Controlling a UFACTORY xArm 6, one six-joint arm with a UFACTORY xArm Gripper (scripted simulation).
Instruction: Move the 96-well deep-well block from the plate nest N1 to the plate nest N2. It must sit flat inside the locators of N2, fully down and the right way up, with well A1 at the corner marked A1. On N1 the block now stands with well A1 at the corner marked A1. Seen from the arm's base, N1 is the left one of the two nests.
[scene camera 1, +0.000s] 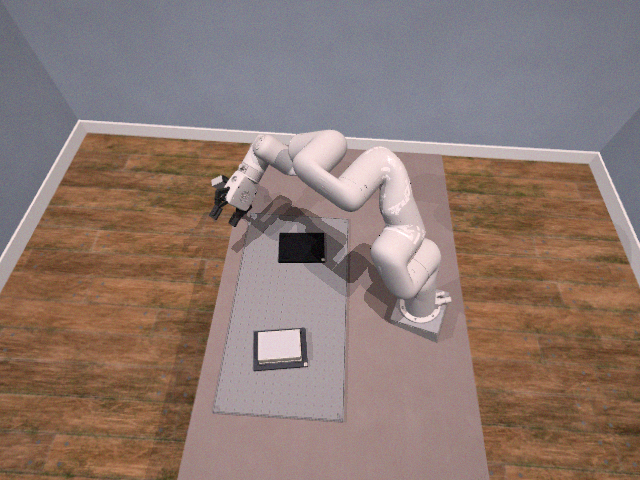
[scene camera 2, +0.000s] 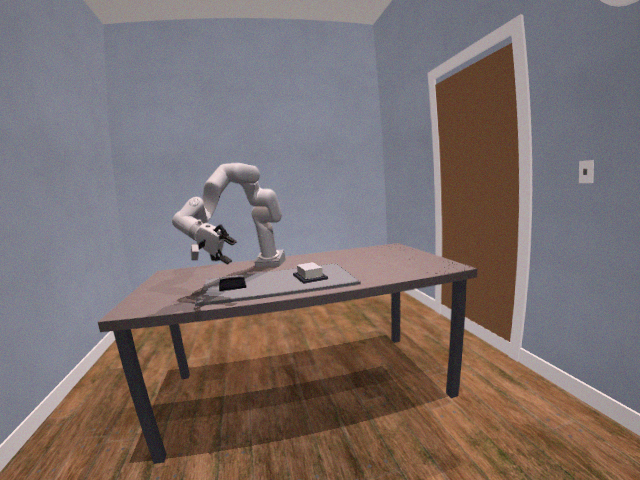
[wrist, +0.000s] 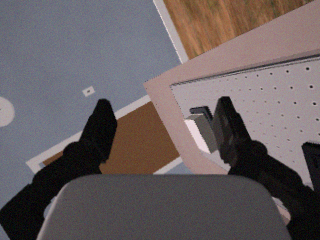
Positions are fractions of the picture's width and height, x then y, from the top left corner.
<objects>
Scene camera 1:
my gripper: 0.35, 0.46
white deep-well block: 0.43, 0.72
black plate nest N2: 0.47, 0.52
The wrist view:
my gripper: 0.51, 0.46
white deep-well block: 0.62, 0.52
</objects>
